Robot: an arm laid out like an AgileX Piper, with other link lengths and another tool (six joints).
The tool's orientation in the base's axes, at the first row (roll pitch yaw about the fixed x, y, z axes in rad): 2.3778, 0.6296, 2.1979
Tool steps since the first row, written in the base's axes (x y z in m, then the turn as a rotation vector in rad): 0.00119, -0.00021, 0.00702, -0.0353, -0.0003, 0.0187; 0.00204, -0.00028, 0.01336, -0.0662, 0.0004, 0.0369; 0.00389, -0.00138, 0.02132, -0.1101, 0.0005, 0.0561; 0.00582, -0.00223, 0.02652, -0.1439, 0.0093, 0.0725; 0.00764, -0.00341, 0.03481, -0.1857, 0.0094, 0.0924; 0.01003, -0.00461, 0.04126, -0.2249, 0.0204, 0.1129; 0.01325, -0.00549, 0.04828, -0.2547, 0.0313, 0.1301; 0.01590, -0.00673, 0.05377, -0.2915, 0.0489, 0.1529
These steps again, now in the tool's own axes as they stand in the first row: -0.00484, 0.00418, -0.00315, 0.0055, -0.0020, -0.0395; -0.00902, 0.00796, -0.00616, 0.0099, -0.0020, -0.0751; -0.01530, 0.01222, -0.00938, 0.0195, -0.0063, -0.1219; -0.01984, 0.01516, -0.01091, 0.0316, -0.0022, -0.1583; -0.02635, 0.01953, -0.01434, 0.0398, -0.0055, -0.2037; -0.03207, 0.02306, -0.01625, 0.0535, 0.0007, -0.2467; -0.03831, 0.02744, -0.01779, 0.0647, 0.0082, -0.2802; -0.04361, 0.03049, -0.01893, 0.0802, 0.0215, -0.3222
